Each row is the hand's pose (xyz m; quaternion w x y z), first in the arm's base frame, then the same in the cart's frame.
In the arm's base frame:
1: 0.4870 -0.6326 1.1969 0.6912 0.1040 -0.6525 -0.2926
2: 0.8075 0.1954 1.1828 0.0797 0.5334 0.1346 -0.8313
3: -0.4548 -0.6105 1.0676 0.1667 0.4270 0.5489 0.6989
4: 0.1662 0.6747 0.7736 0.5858 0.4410 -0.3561 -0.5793
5: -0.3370 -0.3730 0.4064 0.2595 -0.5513 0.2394 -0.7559
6: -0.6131 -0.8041 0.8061 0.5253 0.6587 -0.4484 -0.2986
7: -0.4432 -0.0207 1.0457 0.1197 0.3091 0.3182 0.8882
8: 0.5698 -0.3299 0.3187 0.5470 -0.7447 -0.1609 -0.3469
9: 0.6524 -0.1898 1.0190 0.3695 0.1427 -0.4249 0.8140
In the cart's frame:
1: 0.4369 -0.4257 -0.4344 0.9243 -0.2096 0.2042 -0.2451
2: 0.2856 0.3847 -0.7643 0.0683 0.3943 -0.1156 0.9091
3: 0.6766 -0.3550 0.4831 0.3444 -0.8225 -0.4522 -0.0193
4: 0.1430 0.8966 -0.0390 0.6224 -0.2541 0.2703 -0.6892
5: 0.0160 -0.1236 0.6158 0.0775 0.9366 -0.3406 -0.0293
6: 0.4991 -0.5401 0.7384 0.6742 0.1001 0.1715 -0.7114
7: 0.6405 0.2334 0.4526 0.1785 -0.9119 -0.2907 -0.2281
8: -0.4120 -0.1273 -0.1896 0.4167 -0.7160 0.3686 0.4217
9: 0.2009 0.0081 -0.5402 0.5732 0.7417 0.0863 0.3373

